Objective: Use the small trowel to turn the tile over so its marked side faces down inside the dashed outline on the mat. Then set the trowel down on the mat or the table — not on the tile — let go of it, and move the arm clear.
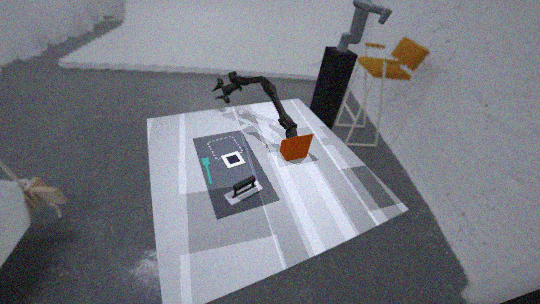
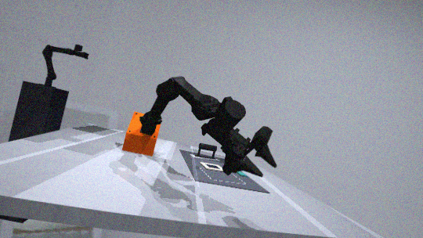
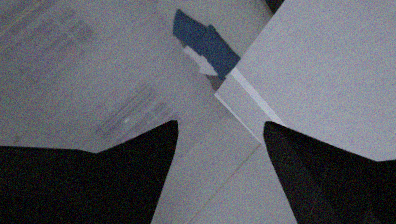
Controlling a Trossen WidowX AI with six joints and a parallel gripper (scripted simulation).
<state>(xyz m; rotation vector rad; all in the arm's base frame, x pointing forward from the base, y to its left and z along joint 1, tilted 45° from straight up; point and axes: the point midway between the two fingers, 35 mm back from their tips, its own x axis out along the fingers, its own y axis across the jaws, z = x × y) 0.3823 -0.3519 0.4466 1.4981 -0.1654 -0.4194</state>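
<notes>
My gripper tip is now 600 mm to the right of the teal trowel, 140 mm above it and 120 mm short of it. From my gripper tip the other things lie so: tile (570 mm to the left, 140 mm below, 40 mm behind); dark mat (610 mm to the left, 170 mm below, 20 mm behind).
</notes>
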